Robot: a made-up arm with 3 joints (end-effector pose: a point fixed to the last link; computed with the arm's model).
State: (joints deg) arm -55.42 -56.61 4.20
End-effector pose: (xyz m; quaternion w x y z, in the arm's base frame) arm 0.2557 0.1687 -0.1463 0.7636 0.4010 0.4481 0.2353
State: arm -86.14 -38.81 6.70
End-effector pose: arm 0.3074 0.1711 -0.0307 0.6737 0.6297 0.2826 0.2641
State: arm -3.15 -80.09 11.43
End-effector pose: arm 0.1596 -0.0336 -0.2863 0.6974 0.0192 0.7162 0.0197
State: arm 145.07 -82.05 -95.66
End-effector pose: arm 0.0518 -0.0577 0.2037 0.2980 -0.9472 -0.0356 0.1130
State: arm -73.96 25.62 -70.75
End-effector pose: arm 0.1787 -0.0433 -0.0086 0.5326 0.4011 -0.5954 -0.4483
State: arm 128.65 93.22 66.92
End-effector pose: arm 0.0703 0.2603 -0.1109 0.4219 -0.8776 -0.0986 0.2050
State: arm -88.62 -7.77 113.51
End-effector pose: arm 0.3561 0.2017 -0.0239 0.3508 0.3425 0.6237 0.6088
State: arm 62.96 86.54 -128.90
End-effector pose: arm 0.1533 0.0454 0.1124 0.2596 -0.1589 0.8124 -0.4974
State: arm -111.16 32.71 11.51
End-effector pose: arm 0.2672 -0.1202 -0.0692 0.5556 0.8108 -0.1040 -0.1517
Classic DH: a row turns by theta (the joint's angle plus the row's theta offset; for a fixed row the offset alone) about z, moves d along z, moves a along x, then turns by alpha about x. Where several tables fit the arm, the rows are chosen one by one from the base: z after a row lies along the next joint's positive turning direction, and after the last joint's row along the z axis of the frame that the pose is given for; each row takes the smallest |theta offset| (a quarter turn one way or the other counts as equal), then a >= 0, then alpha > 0; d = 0 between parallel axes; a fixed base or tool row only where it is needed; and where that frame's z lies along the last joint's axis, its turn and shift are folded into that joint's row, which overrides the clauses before.
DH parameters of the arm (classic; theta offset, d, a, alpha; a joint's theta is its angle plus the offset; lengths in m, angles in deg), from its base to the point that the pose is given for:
base (fixed): -90 0.032 0 90
joint 1: -90 -0.059 0.048 -90
joint 2: 79.22 0 0.2352 180
joint 3: -10.78 -0.051 0.03 90
tool (fixed): 0 0.105 0 0

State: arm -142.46 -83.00 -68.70
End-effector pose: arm 0.0985 0.1552 0.1503 0.3193 0.9395 0.0400 0.1178
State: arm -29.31 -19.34 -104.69
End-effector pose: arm 0.1602 0.0180 -0.1042 0.7113 0.1860 -0.6558 -0.1715
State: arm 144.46 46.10 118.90
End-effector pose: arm 0.3601 0.0940 -0.0119 0.2457 -0.7665 0.1811 -0.5651
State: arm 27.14 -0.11 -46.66
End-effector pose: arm 0.2344 -0.0447 0.0566 0.8930 -0.2155 -0.3841 0.0927
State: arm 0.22 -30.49 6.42
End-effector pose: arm 0.3228 -0.0515 -0.1050 0.9486 -0.0018 0.3166 -0.0006
